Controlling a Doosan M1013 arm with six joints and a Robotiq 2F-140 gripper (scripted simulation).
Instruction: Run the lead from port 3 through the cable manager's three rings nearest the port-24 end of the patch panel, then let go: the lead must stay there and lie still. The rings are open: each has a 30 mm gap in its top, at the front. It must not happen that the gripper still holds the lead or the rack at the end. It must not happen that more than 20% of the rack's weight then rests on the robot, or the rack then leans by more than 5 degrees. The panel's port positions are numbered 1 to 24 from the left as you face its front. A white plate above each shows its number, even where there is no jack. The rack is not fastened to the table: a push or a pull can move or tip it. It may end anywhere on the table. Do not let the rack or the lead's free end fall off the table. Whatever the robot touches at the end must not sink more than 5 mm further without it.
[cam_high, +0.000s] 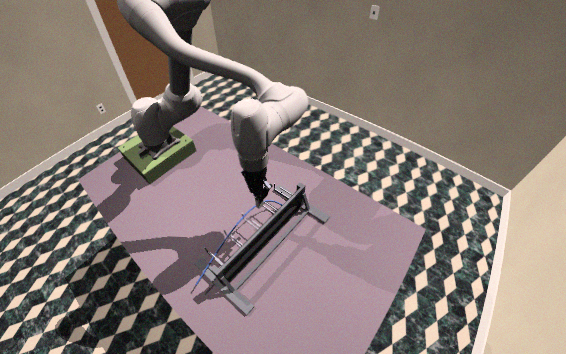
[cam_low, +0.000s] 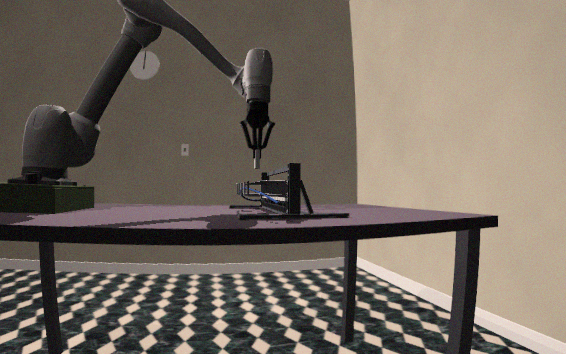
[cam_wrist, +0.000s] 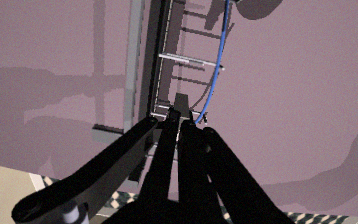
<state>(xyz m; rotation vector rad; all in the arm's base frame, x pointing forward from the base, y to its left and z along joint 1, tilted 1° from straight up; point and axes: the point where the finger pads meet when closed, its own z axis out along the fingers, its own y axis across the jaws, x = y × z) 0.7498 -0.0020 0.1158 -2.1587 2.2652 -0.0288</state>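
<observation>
Now: hand 60 mm short of the rack, 50 mm to the left of it and 110 mm above it.
</observation>
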